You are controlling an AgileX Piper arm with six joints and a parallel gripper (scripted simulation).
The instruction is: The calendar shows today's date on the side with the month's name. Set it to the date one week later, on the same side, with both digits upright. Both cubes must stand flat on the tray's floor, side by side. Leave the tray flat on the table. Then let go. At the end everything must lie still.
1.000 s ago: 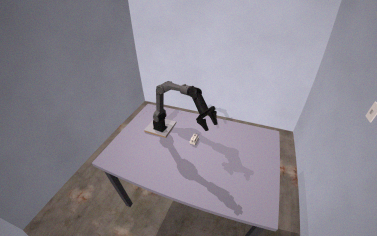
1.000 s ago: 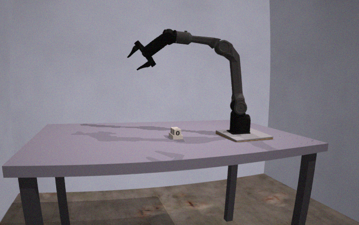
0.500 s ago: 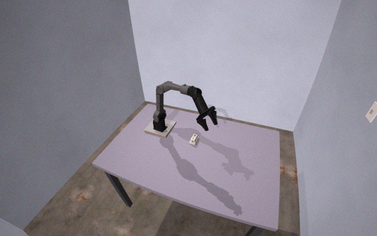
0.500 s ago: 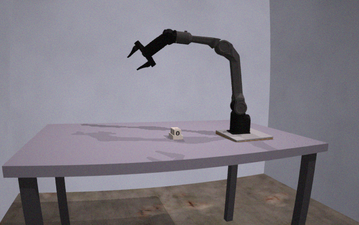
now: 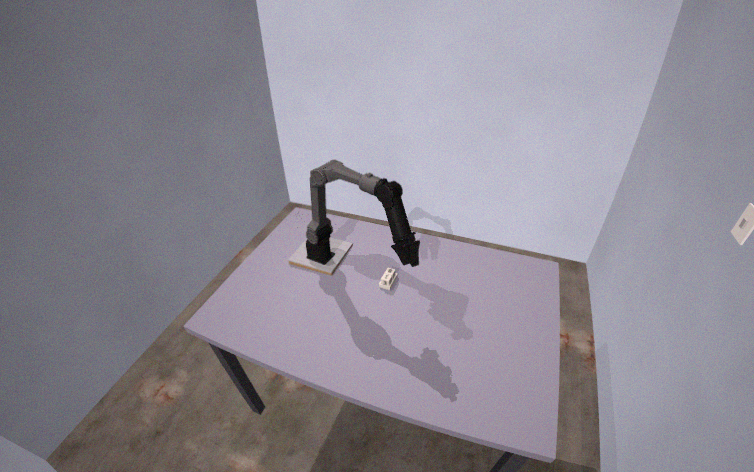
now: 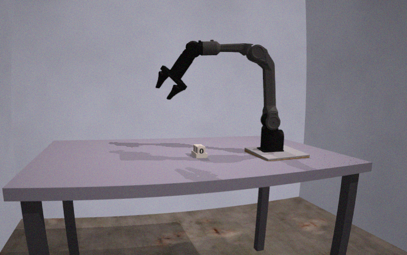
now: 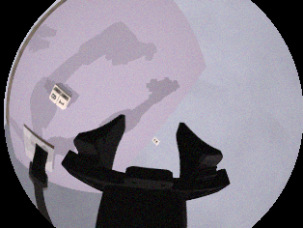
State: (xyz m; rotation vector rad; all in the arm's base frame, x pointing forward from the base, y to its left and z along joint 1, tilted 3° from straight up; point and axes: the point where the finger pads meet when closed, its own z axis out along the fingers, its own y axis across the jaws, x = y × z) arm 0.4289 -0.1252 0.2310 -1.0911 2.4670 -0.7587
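My gripper is now 13 cm past the cream cube, 14 cm to the right of it and 22 cm above it. Round my hand: tray 13 cm behind, 12 cm to the left, 24 cm below.
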